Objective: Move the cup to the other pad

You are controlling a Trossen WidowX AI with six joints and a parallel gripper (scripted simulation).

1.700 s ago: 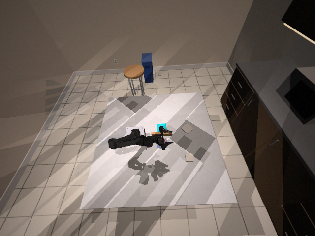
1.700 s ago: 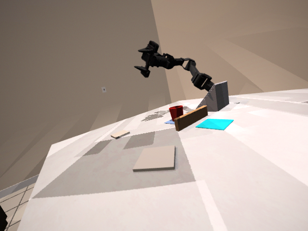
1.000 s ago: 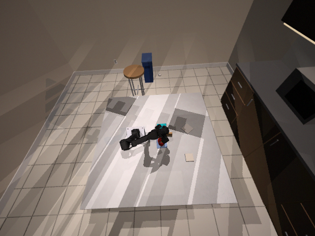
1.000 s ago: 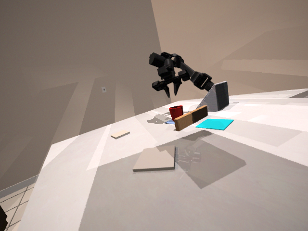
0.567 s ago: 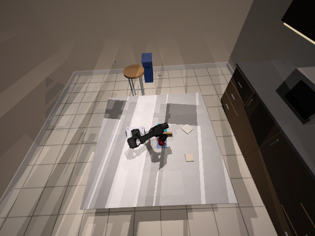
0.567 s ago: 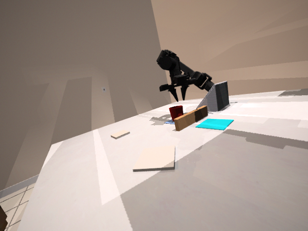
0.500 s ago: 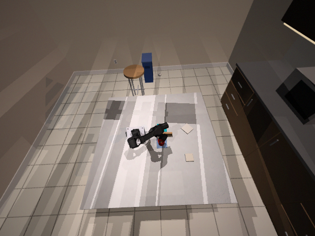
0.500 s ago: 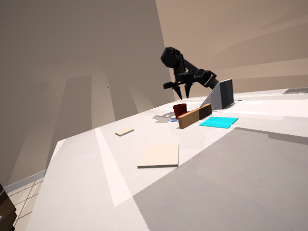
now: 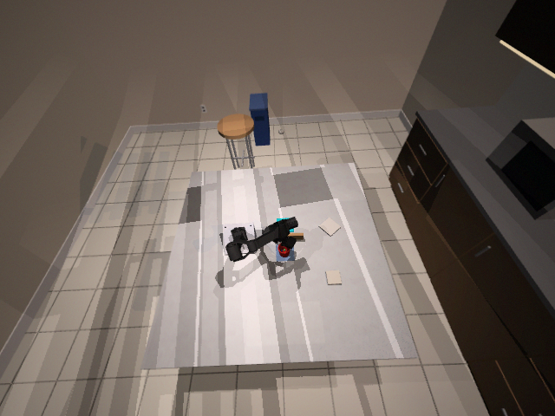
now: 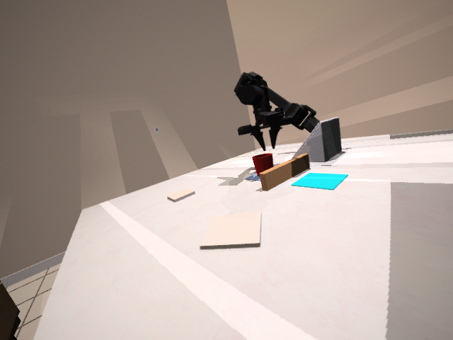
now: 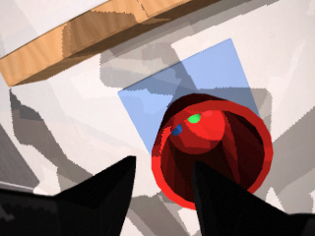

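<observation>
The red cup is 2 cm ahead of my gripper tip, 2 cm to the right of it and 5 cm below it. Round my gripper tip: wooden bar 4 cm ahead, 8 cm to the left, 7 cm below; blue marble 1 cm ahead, 1 cm to the right, 7 cm below; red marble 4 cm ahead, 1 cm to the right, 7 cm below.
</observation>
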